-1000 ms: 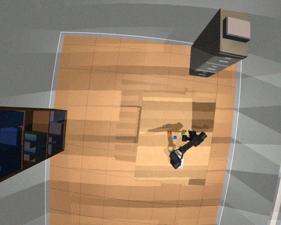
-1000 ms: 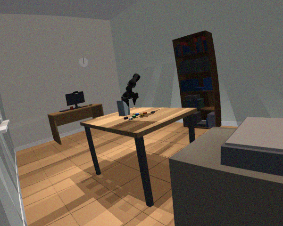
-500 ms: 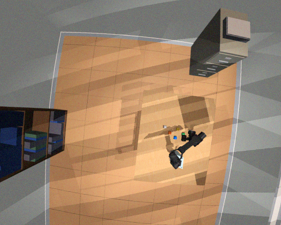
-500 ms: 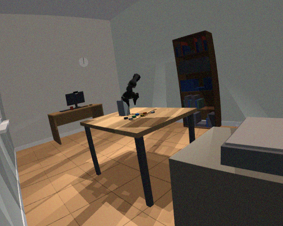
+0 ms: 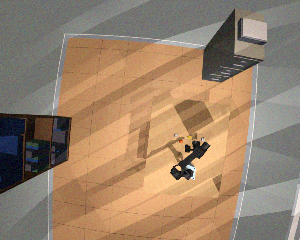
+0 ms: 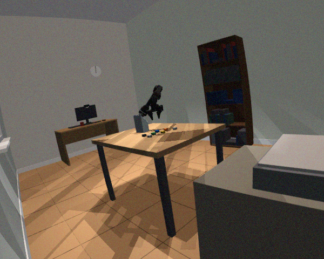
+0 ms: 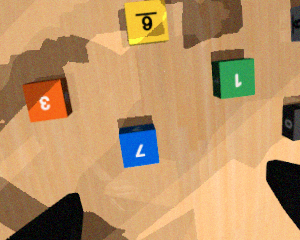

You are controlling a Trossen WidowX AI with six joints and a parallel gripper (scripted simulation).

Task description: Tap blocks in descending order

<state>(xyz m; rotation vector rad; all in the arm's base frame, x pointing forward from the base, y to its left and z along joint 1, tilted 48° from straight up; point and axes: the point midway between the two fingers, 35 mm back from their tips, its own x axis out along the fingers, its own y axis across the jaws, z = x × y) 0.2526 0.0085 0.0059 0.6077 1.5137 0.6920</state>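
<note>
Now: the white block 16 cm to the right of my gripper tip, 12 cm below it and 7 cm ahead of it. Round my gripper tip: blue block: 12 cm below, 2 cm behind, 1 cm to the left; yellow block: 12 cm below, 8 cm ahead; green block: 12 cm below, 8 cm to the right, 3 cm ahead.
</note>
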